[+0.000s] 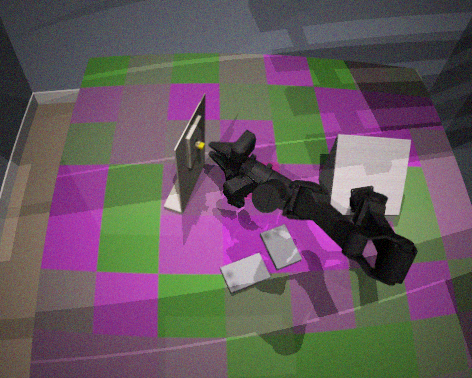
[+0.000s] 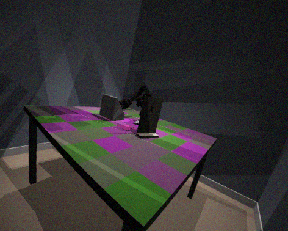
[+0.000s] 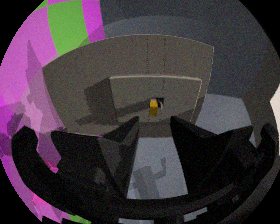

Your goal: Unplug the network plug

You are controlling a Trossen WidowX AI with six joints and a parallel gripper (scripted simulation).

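Right now my gripper tip is 3 cm short of the small yellow plug and 1 cm to the left of it. Round my gripper tip: marked pink square 20 cm below, 14 cm behind, 3 cm to the right; upright grey panel 7 cm below, 5 cm ahead, 2 cm to the right.
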